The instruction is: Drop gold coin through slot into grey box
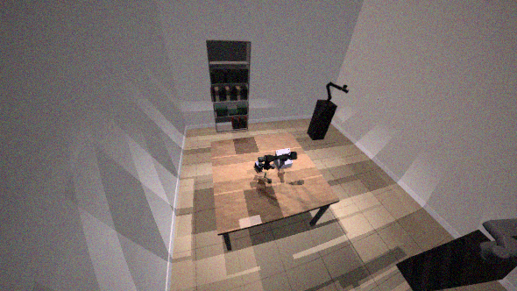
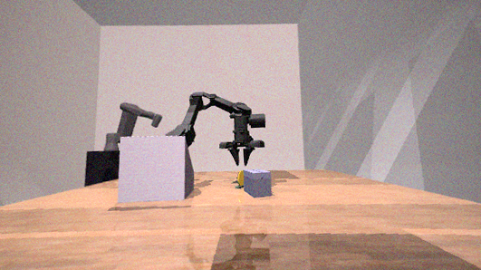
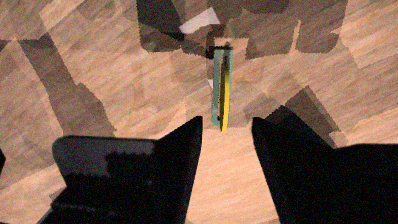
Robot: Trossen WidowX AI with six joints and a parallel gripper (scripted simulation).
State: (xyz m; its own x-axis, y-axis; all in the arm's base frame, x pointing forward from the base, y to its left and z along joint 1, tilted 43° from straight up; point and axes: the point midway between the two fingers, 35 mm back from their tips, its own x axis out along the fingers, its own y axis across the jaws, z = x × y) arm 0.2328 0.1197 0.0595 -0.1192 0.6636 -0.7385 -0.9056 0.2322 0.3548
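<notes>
Now: gripper tip 50 mm above the gold coin.
</notes>
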